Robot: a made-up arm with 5 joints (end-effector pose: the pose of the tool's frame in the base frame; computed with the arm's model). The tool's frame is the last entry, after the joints.
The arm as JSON. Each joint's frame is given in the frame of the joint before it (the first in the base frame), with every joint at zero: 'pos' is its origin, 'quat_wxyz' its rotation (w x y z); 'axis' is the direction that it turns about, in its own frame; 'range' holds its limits. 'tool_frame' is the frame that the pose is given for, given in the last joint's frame.
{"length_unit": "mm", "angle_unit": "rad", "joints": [
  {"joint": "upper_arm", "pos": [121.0, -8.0, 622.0], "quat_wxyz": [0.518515, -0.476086, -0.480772, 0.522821], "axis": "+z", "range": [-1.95, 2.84]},
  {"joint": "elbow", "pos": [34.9, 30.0, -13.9], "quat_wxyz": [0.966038, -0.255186, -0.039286, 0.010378], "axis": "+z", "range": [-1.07, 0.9]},
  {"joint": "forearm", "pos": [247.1, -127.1, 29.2], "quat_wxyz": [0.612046, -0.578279, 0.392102, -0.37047], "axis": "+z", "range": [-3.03, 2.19]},
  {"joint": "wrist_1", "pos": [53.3, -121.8, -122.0], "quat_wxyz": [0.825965, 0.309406, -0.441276, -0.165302], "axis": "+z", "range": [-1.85, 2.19]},
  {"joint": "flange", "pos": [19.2, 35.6, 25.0], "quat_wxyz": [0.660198, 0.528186, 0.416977, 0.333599], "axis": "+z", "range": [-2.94, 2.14]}
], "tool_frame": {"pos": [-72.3, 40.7, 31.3], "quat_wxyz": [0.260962, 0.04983, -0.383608, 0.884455]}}
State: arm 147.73 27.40 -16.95 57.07 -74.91
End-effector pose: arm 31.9 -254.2 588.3 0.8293 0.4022 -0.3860 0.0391
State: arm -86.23 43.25 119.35 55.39 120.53
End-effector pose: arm 228.1 -19.6 898.3 0.6160 -0.6938 0.3310 0.1719
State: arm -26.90 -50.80 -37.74 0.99 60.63
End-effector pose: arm -116.1 -51.0 642.7 0.1774 0.5657 -0.0643 -0.8027
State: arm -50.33 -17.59 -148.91 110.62 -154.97
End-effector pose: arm 45.2 -85.6 784.1 0.3193 -0.0178 -0.1038 -0.9418
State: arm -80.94 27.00 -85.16 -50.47 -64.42
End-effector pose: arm 131.2 151.1 720.5 0.3443 0.9032 0.2410 -0.0870
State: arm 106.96 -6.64 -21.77 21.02 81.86
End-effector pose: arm -175.2 17.0 493.6 0.2207 -0.1799 -0.9569 0.0564
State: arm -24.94 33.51 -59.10 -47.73 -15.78
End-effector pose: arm 47.4 139.9 572.1 0.6721 0.6231 -0.1557 -0.3685
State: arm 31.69 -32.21 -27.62 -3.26 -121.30
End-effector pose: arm -135.8 185.6 634.2 0.0122 0.6199 0.7198 -0.3120
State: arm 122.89 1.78 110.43 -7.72 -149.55
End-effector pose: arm 86.2 -45.0 260.6 0.0489 0.8917 -0.3740 -0.2502
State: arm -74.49 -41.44 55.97 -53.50 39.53
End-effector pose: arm -101.9 -238.5 640.4 0.3792 0.5865 0.6067 -0.3797
